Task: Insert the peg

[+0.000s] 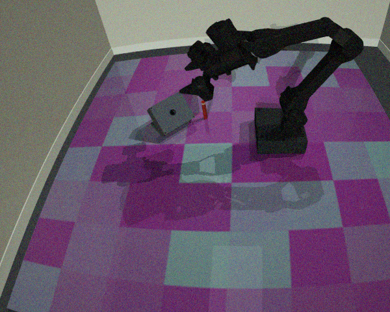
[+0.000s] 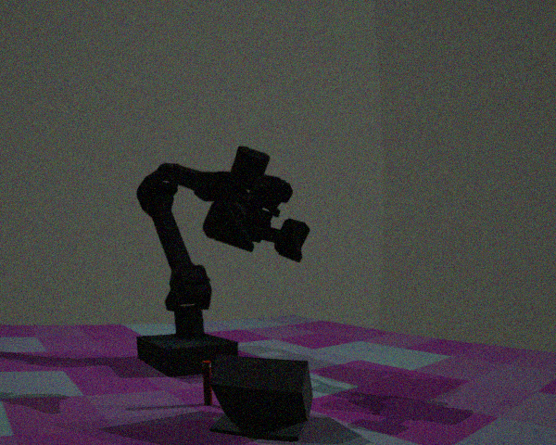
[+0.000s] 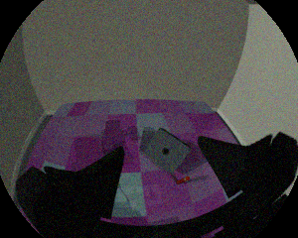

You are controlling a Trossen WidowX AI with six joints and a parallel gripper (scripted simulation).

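My gripper tip is now 5 cm past the red peg, 11 cm to the left of it and 20 cm above it. The rest, counted from my gripper tip: grey sloped panel (7 cm ahead, 10 cm to the right, 20 cm below).
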